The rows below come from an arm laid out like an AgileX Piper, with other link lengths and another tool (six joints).
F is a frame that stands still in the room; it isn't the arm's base.
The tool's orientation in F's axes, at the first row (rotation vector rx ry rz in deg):
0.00, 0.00, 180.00
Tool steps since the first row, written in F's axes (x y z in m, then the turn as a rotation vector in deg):
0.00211, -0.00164, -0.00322, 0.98, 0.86, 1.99
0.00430, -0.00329, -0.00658, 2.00, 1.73, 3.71
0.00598, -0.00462, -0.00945, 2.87, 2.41, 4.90
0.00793, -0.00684, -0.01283, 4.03, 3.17, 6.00
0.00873, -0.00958, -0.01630, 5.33, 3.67, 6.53
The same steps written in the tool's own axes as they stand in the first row. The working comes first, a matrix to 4 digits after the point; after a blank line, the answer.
The tool's axes in the first row as the columns of a matrix, in F's axes (used below as rounded here):
-1.0000, 0.0000, 0.0000
0.0000, -1.0000, 0.0000
0.0000, 0.0000, 1.0000

-0.00211, 0.00164, -0.00322, -0.98, -0.86, 1.99
-0.00430, 0.00329, -0.00658, -2.00, -1.73, 3.71
-0.00598, 0.00462, -0.00945, -2.87, -2.41, 4.90
-0.00793, 0.00684, -0.01283, -4.03, -3.17, 6.00
-0.00873, 0.00958, -0.01630, -5.33, -3.67, 6.53

